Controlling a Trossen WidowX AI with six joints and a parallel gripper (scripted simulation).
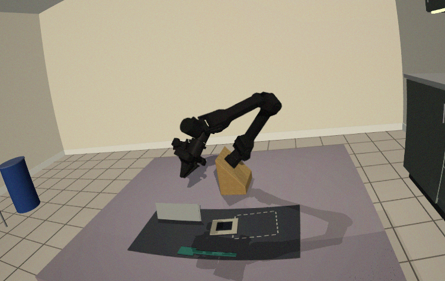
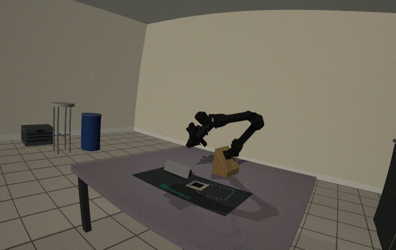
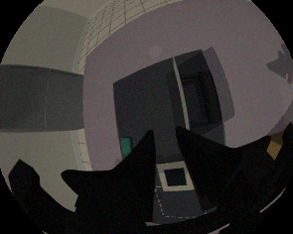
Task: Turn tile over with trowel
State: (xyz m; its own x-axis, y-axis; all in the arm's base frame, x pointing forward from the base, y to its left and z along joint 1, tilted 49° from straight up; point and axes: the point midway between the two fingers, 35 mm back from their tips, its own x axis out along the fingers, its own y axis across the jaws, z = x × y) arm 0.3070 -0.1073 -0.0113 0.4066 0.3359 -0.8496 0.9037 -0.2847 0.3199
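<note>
My gripper tip is now 2 cm past the trowel, 4 cm to the left of it and 17 cm above it. From my gripper tip the other things lie so: green flat marking (22 cm ahead, 12 cm to the left, 19 cm below); then dark mat (8 cm ahead, 13 cm to the left, 21 cm below); then tile (5 cm ahead, 16 cm to the left, 19 cm below).
</note>
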